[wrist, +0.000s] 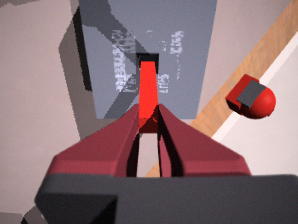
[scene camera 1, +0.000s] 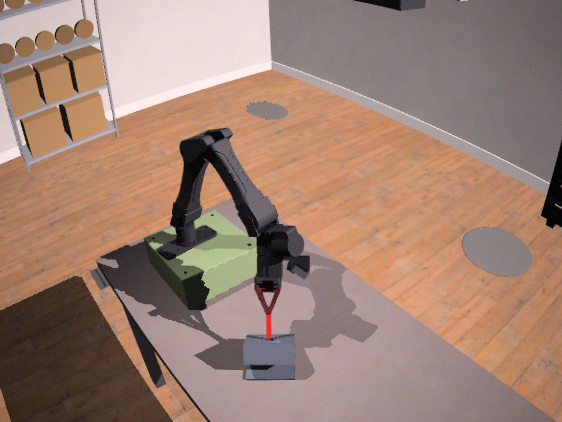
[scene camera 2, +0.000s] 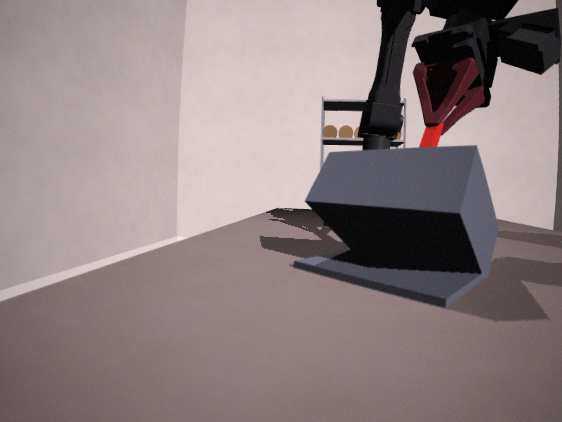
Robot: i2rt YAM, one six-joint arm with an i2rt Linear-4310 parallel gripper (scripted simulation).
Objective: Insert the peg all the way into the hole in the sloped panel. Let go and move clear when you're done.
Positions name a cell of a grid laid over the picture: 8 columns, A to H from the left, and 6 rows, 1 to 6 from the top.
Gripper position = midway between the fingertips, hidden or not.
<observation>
In view: my gripper (scene camera 2: G2) and a peg (wrist: D3).
My gripper also shows in the wrist view (wrist: D4).
</observation>
